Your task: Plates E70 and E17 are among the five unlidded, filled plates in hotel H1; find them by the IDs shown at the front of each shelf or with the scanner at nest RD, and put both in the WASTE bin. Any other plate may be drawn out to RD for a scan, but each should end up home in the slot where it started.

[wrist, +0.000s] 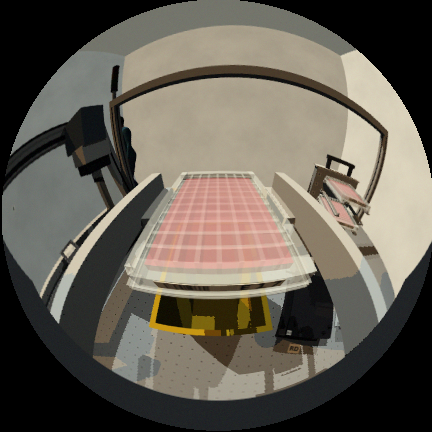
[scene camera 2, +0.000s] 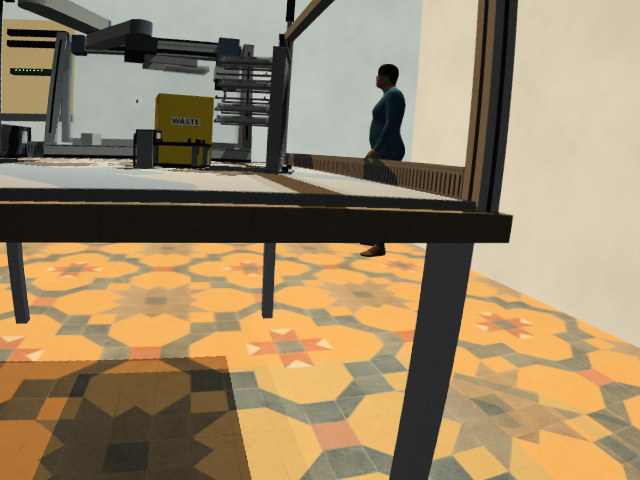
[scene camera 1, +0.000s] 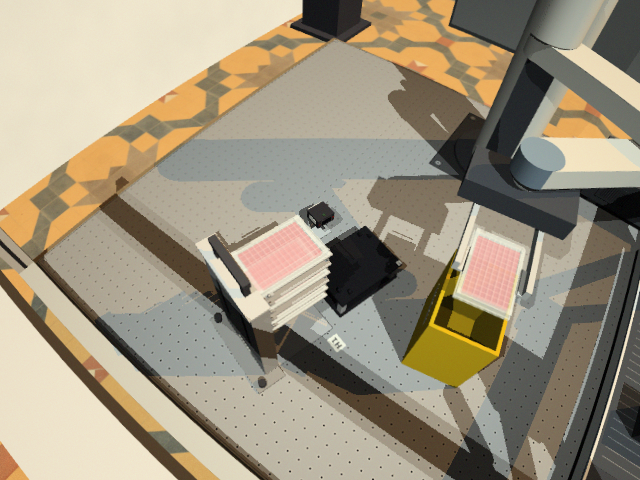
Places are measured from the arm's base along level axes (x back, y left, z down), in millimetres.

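Where they show: gripper, fingertip midpoint: (wrist: pixel 217 180) (scene camera 2: pixel 194 66) (scene camera 1: pixel 490 280).
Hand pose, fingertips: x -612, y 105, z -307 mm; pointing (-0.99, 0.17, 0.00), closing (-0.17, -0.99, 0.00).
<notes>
After its pixels a point has its place.
My gripper (scene camera 1: pixel 491 277) @(x -612, y 105, z -307 mm) (wrist: pixel 217 180) @(x -612, y 105, z -307 mm) is shut on a filled plate with pink wells (scene camera 1: pixel 493 263) @(x -580, y 97, z -305 mm) (wrist: pixel 220 235) @(x -551, y 93, z -304 mm). In scene camera 2 the held plate (scene camera 2: pixel 187 69) @(x -594, y 76, z -292 mm) is level, above the yellow WASTE bin (scene camera 2: pixel 184 105) @(x -591, y 51, z -183 mm). The bin's opening shows below the plate in the wrist view, with its rim (wrist: pixel 190 331) @(x -508, y 113, z -213 mm) partly hidden. The held plate's ID is too steeply angled to read. Hotel H1 (scene camera 1: pixel 266 338) @(x -838, y -126, z -193 mm) (scene camera 2: pixel 277 103) @(x -804, y -262, z -170 mm) holds several plates, with a pink plate (scene camera 1: pixel 281 253) @(x -745, y -168, z -280 mm) on top; their IDs are not readable. Nest RD (scene camera 1: pixel 361 268) @(x -577, y -104, z -73 mm) (wrist: pixel 306 315) @(x -549, y -95, z -73 mm) bears no plate.
The small black scanner box (scene camera 1: pixel 321 213) @(x -529, y -243, z -96 mm) stands beside RD, near the hotel. RD lies between the hotel and the bin. The arm's column (scene camera 1: pixel 522 103) @(x -77, y -1, z -257 mm) rises behind the bin. A frame post (scene camera 2: pixel 485 103) @(x -1004, y -718, z -151 mm) stands at the bench corner. A person (scene camera 2: pixel 388 121) stands beyond the bench.
</notes>
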